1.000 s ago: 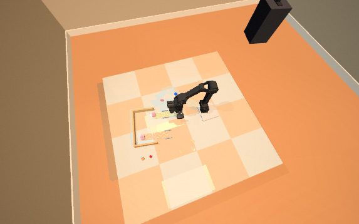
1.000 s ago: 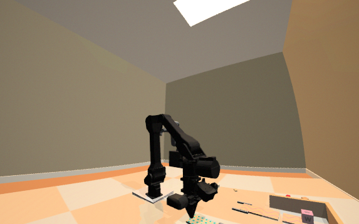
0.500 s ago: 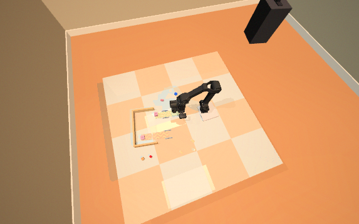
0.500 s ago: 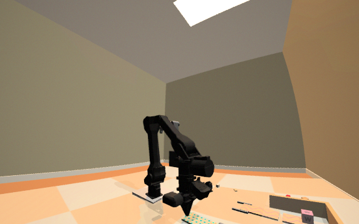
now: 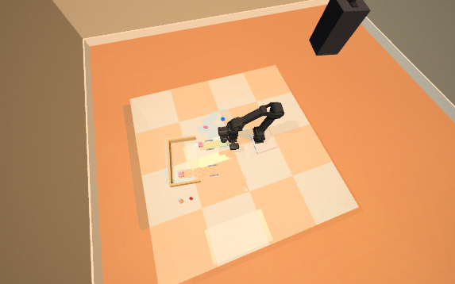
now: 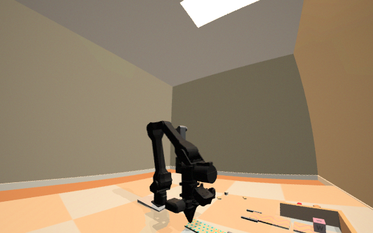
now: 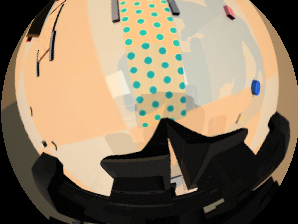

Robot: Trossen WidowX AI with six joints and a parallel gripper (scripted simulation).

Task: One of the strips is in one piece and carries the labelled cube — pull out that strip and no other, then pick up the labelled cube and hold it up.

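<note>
Now: the pink block 18 cm ahead of my gripper tip and 14 cm to the right of it.
</note>
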